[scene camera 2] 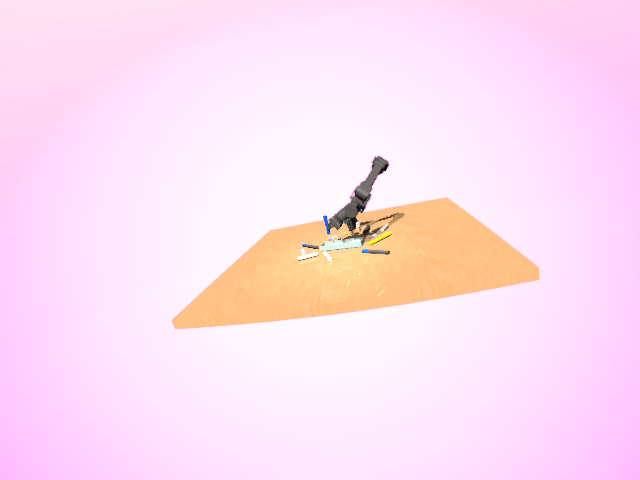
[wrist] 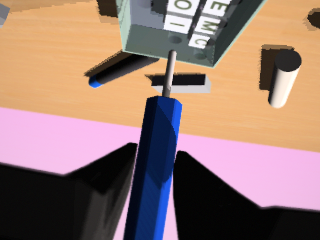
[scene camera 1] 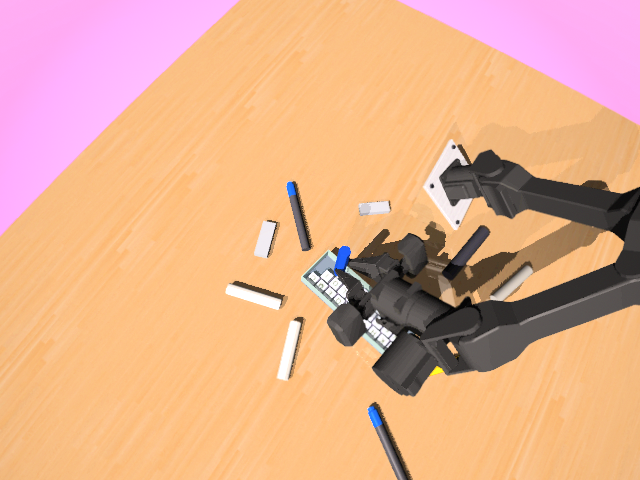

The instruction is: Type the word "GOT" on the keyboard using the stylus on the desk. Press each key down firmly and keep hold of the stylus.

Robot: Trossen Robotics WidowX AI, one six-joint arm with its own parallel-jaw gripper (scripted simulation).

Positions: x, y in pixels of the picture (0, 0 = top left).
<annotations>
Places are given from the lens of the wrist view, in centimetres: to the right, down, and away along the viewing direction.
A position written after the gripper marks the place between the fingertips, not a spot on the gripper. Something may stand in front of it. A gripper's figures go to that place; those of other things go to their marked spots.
gripper (wrist: 155, 155): 0, 2, 11
blue-capped pen (wrist: 133, 62): -2, -5, 22
pale cylinder (wrist: 287, 63): 10, -4, 18
</annotations>
